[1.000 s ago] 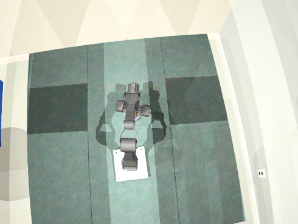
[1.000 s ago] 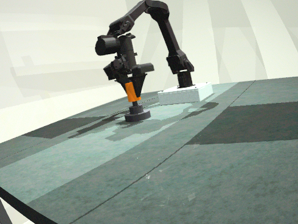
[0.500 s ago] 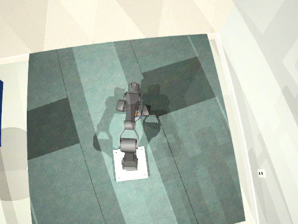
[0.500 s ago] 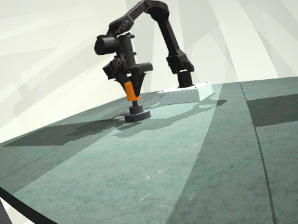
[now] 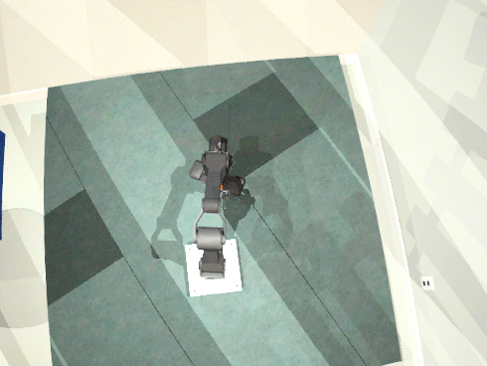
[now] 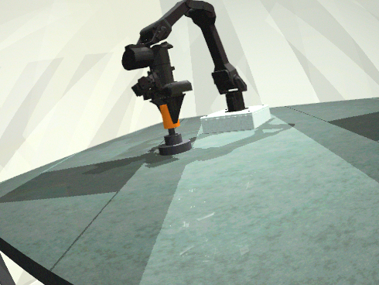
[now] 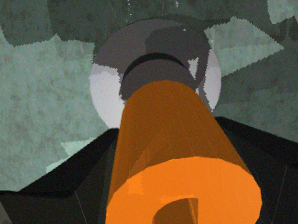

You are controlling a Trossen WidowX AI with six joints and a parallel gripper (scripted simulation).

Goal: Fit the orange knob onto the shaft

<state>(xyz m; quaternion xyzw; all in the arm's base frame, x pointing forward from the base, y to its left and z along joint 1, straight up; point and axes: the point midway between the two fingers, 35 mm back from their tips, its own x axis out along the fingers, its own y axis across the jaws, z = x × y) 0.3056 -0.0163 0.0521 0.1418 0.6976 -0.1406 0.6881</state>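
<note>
My gripper tip is now 2 cm below the orange knob. Round my gripper tip: dark pedestal: 1 cm ahead, 4 cm below.
</note>
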